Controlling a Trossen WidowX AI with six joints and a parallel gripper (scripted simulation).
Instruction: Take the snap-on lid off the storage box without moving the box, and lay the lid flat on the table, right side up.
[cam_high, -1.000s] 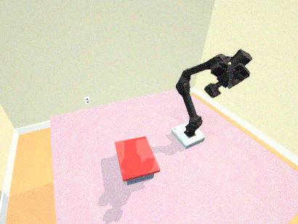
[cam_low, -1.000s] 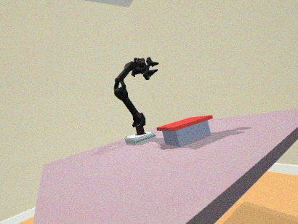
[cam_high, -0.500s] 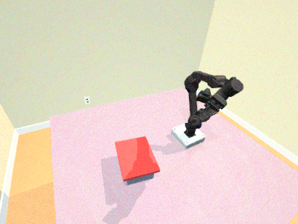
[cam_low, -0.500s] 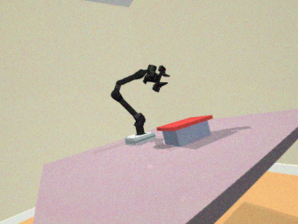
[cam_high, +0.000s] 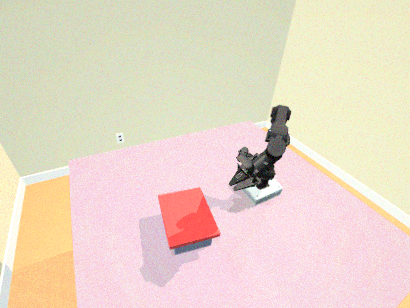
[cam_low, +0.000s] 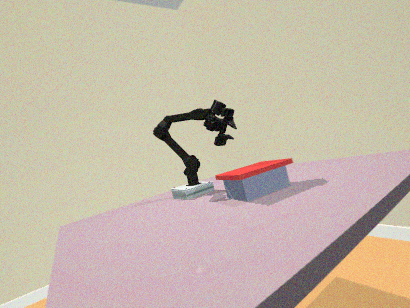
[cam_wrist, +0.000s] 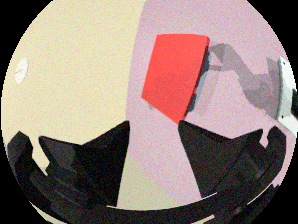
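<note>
The red lid lies 140 mm ahead of my gripper tip, 70 mm to the right of it and 160 mm below it. Round my gripper tip: grey-blue storage box 140 mm ahead, 70 mm to the right, 200 mm below.
</note>
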